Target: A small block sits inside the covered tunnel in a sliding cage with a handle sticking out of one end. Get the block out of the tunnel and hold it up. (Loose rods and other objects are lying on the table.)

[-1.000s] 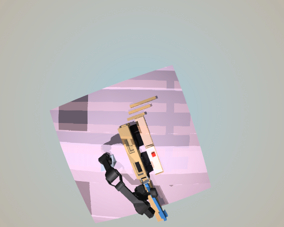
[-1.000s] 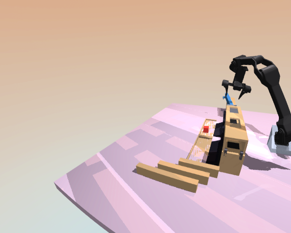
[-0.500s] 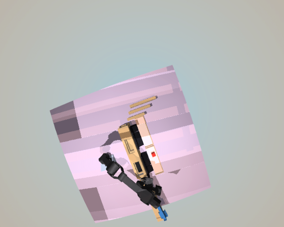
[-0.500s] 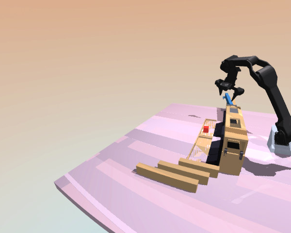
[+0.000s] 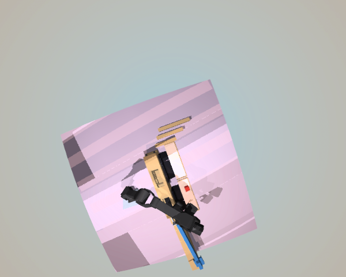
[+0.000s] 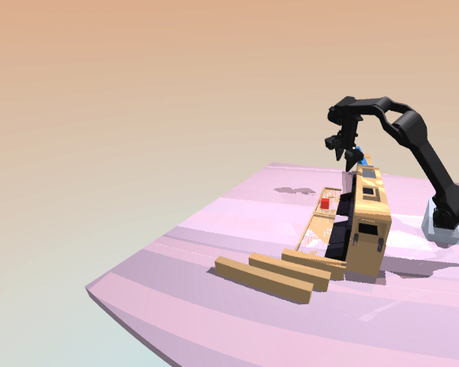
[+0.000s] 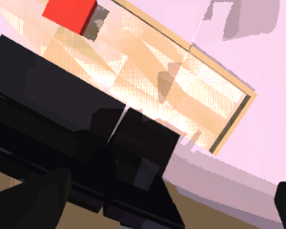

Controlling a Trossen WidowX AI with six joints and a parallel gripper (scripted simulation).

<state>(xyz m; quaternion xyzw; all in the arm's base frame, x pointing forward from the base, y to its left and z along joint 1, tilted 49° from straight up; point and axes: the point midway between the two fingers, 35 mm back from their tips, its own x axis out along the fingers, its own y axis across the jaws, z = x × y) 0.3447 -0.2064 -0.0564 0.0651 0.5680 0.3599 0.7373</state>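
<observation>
Right now my gripper tip is 130 mm above the small red block, 90 mm to the right of it and 50 mm short of it. Round my gripper tip: tan covered tunnel 80 mm below, 80 mm behind, 30 mm to the right.
</observation>
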